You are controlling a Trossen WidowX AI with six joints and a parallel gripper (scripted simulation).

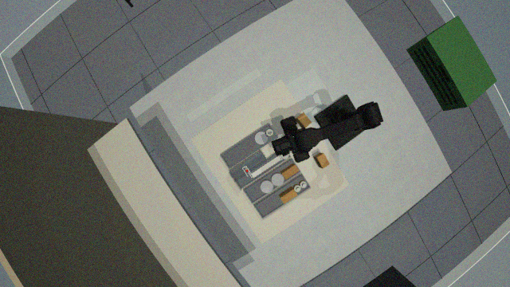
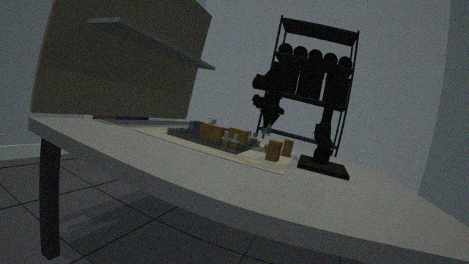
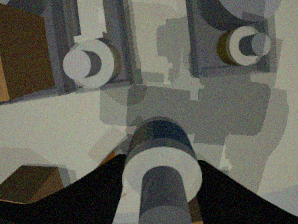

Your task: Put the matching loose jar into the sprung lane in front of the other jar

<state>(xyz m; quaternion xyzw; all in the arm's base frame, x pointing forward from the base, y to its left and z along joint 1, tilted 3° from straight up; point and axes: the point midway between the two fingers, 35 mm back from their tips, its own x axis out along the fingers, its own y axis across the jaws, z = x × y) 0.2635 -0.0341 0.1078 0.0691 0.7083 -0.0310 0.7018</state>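
Right now my gripper tip is 21 cm short of the grey lane rack, 8 cm above it and 3 cm to the right of it. Also, from my gripper tip: red mark: 24 cm ahead, 3 cm below, 2 cm to the left.
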